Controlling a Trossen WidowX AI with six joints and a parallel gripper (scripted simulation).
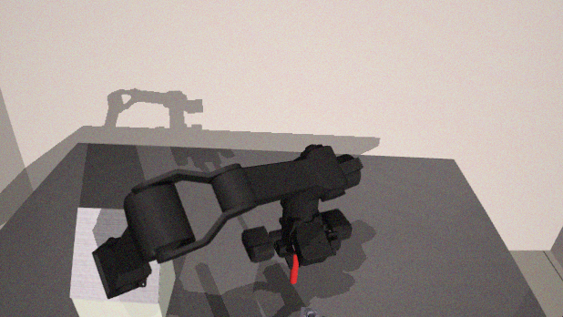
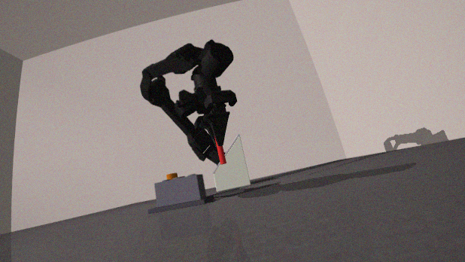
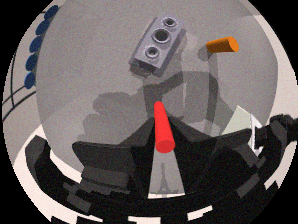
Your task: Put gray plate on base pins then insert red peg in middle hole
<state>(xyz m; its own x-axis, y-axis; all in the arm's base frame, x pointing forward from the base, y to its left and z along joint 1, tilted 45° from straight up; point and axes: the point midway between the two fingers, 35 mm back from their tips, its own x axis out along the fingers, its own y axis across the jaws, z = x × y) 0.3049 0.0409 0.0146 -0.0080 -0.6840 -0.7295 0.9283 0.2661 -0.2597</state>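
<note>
Now: the gray plate 10 cm to the right of my gripper tip, 7 cm below it and 3 cm ahead of it. Also, from my gripper tip: dark base 10 cm to the right, 10 cm below, 3 cm ahead; red peg right at my gripper tip; small orange block 15 cm to the right, 8 cm behind, 7 cm below.
</note>
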